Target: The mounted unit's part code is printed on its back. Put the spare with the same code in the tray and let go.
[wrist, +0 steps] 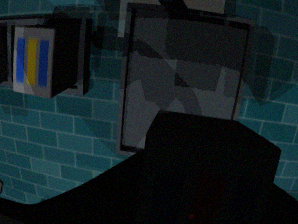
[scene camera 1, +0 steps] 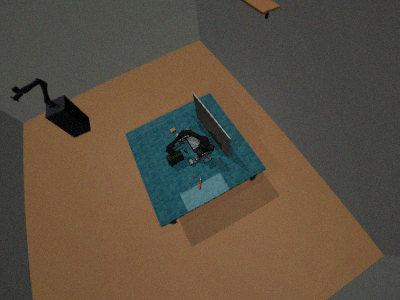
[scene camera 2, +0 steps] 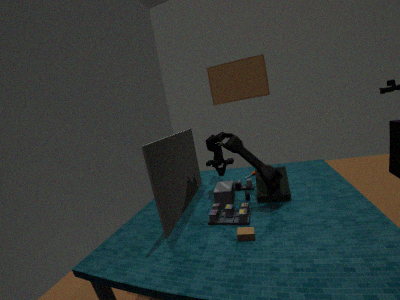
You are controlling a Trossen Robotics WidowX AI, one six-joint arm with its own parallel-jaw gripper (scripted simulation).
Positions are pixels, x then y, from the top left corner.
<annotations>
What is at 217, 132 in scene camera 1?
An upright panel.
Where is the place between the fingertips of the gripper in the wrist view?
192, 166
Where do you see a spare block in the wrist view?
190, 161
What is the gripper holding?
A spare block.
</annotations>
